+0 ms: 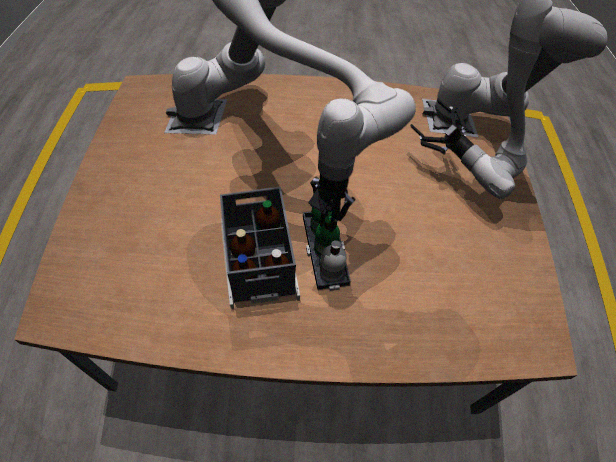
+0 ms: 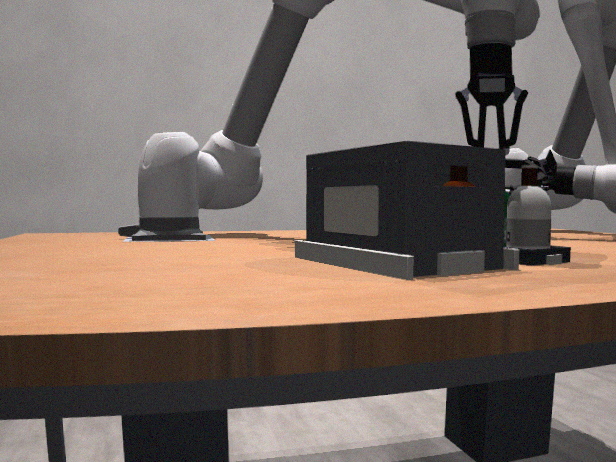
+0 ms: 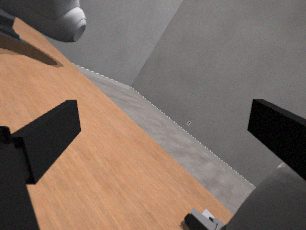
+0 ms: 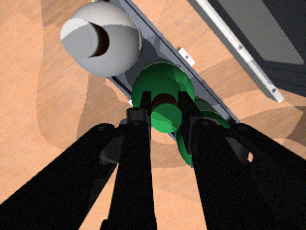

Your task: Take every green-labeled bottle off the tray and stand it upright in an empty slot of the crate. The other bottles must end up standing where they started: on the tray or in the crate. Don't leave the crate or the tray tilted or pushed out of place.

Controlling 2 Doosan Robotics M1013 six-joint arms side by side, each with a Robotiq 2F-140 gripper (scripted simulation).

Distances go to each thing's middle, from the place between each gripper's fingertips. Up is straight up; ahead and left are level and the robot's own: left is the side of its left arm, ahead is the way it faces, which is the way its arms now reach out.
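Labels:
The tray [image 1: 321, 283] has my right gripper [image 1: 328, 226] 150 mm above it. Then there's the crate [image 2: 390, 197], which from my right hand is 210 mm to the right and 30 mm ahead, and 80 mm below. Going by their middles, the tray is the nearest to my right gripper of the things named here.
From my left hand, the tray is 400 mm to the right and 470 mm ahead, and 160 mm below. The crate is 500 mm ahead of my left hand and 610 mm to the right of it, and it's 90 mm below it.

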